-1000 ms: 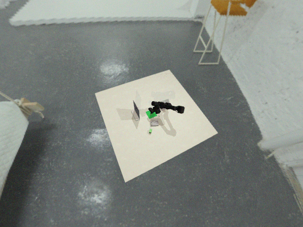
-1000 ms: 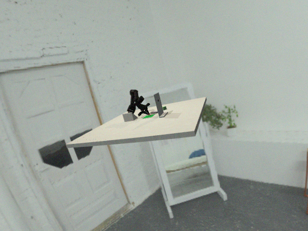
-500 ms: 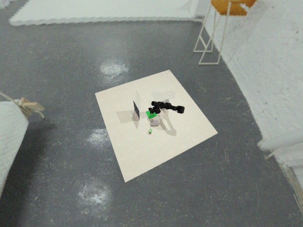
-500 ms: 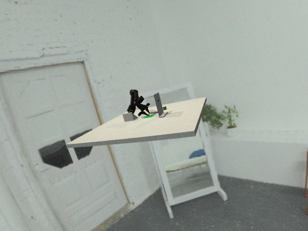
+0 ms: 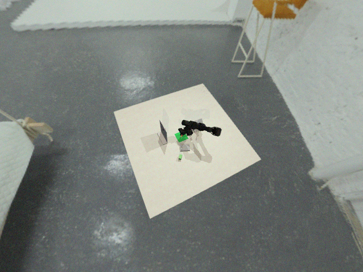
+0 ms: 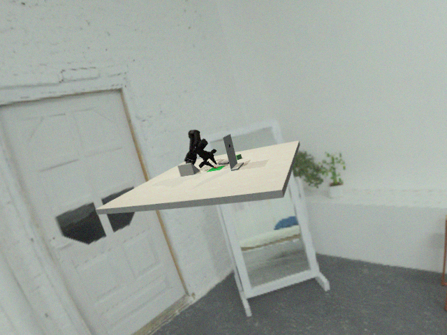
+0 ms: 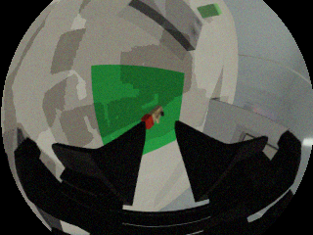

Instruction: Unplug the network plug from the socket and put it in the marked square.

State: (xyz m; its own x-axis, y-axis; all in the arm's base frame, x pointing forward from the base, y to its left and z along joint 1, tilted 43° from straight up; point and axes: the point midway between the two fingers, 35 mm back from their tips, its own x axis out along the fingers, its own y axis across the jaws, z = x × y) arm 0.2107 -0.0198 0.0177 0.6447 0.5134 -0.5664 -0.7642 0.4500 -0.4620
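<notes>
The network plug is 20 mm below my gripper tip. Round my gripper tip: flat grey block 150 mm to the left, 40 mm ahead, 20 mm below; upright panel 180 mm ahead, 90 mm to the right, 80 mm above; green square 20 mm below.
</notes>
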